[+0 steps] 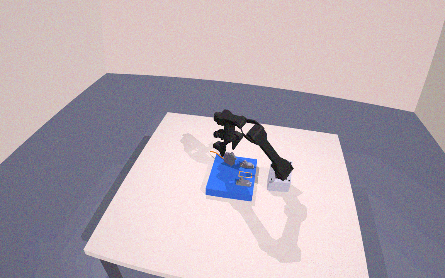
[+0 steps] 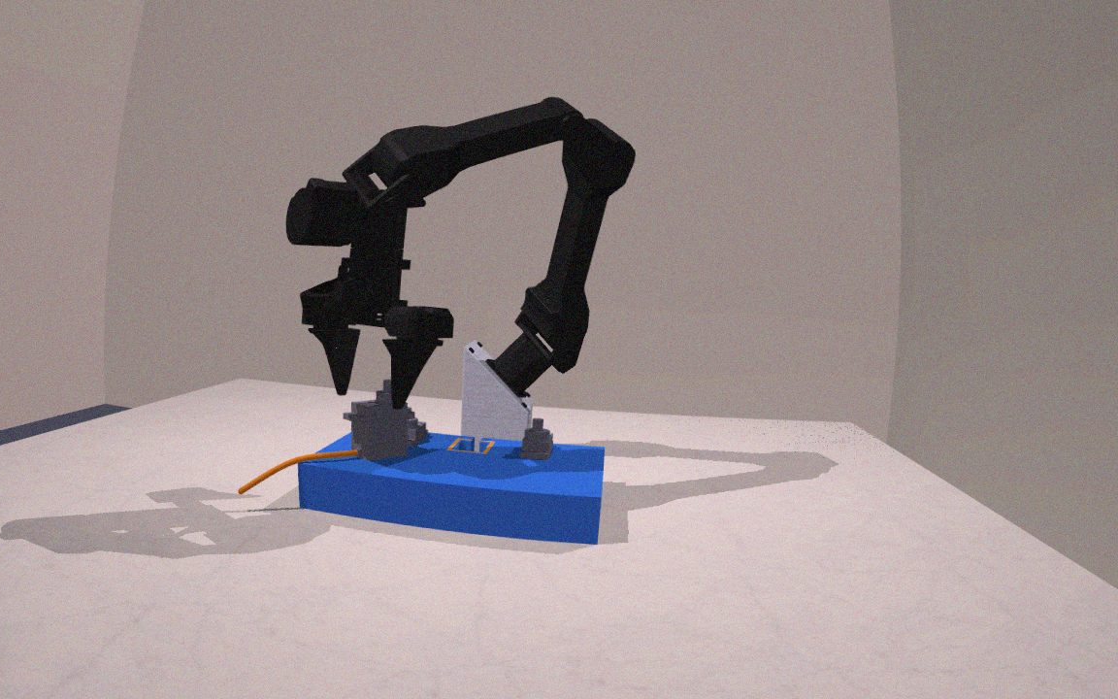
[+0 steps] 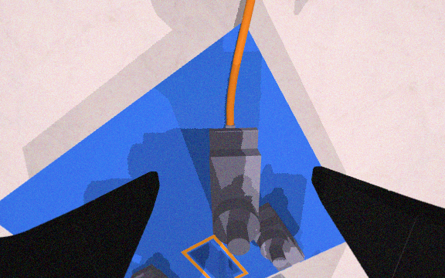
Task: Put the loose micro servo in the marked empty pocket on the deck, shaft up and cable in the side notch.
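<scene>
The blue deck is 1 cm behind my gripper tip, 9 cm to the left of it and 8 cm below it.
</scene>
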